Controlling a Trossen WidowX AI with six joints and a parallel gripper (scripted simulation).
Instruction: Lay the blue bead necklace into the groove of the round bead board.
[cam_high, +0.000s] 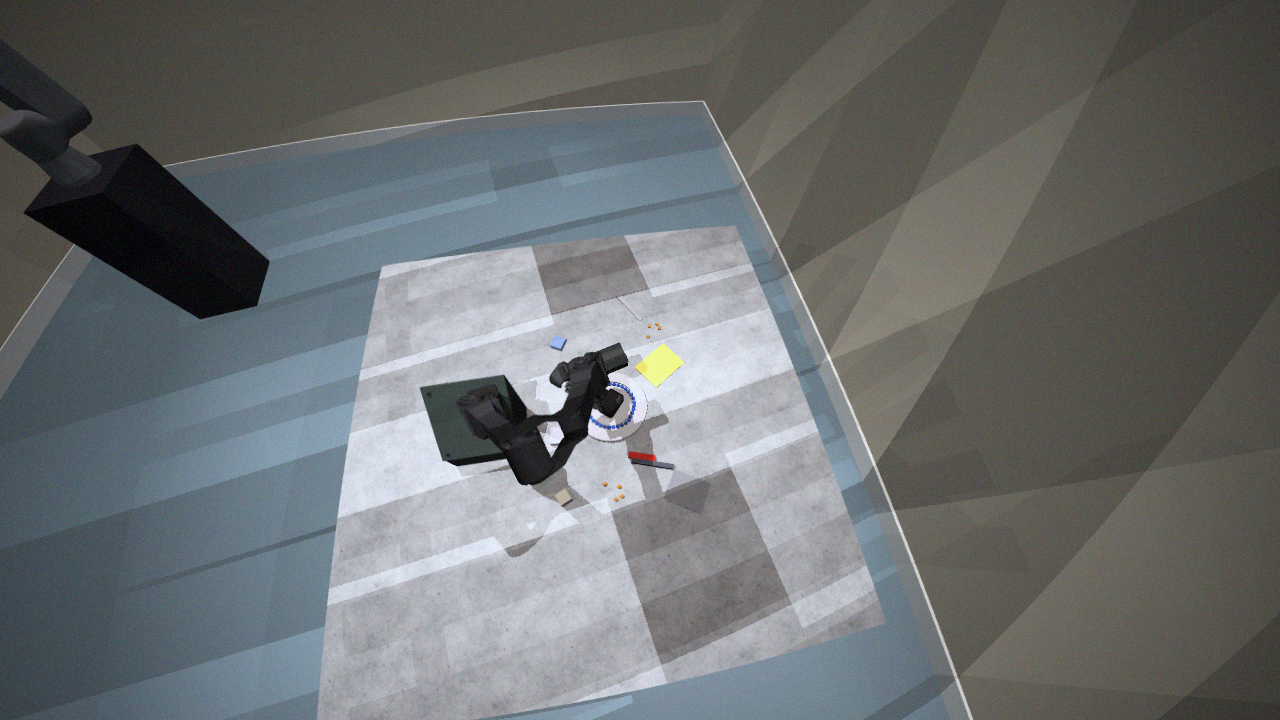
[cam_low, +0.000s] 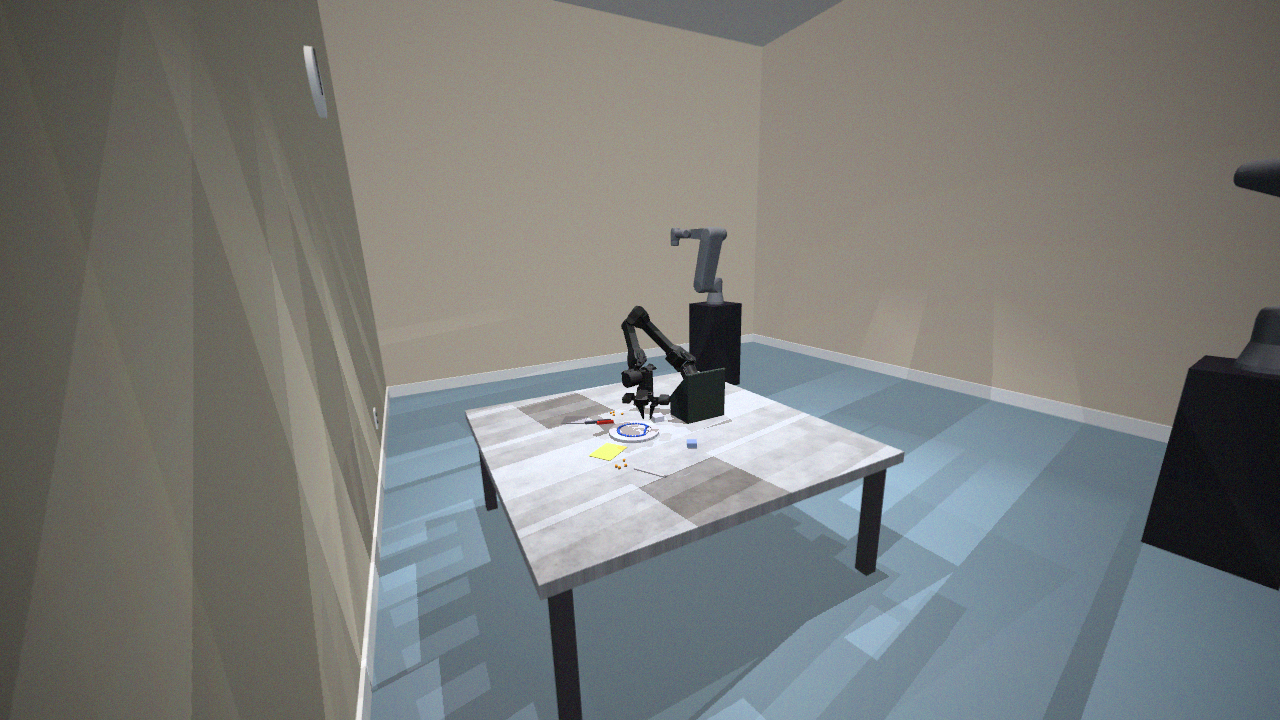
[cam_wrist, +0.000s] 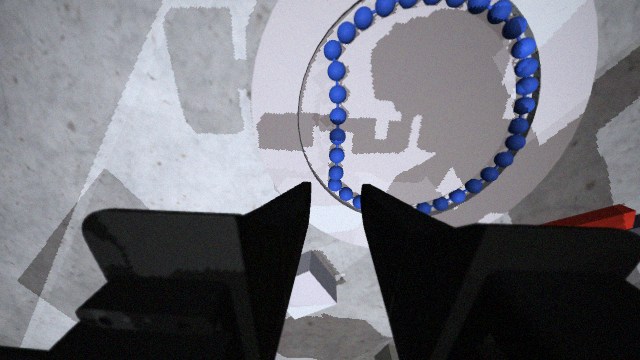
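Right now my gripper tip is 50 mm short of the round white bead board, 40 mm above it and 10 mm to the left of it. Also, from my gripper tip: blue block 220 mm to the left, 50 mm behind, 40 mm below; yellow sheet 220 mm ahead, 80 mm to the left, 50 mm below; grey tool 180 mm to the right, 110 mm ahead, 40 mm below.
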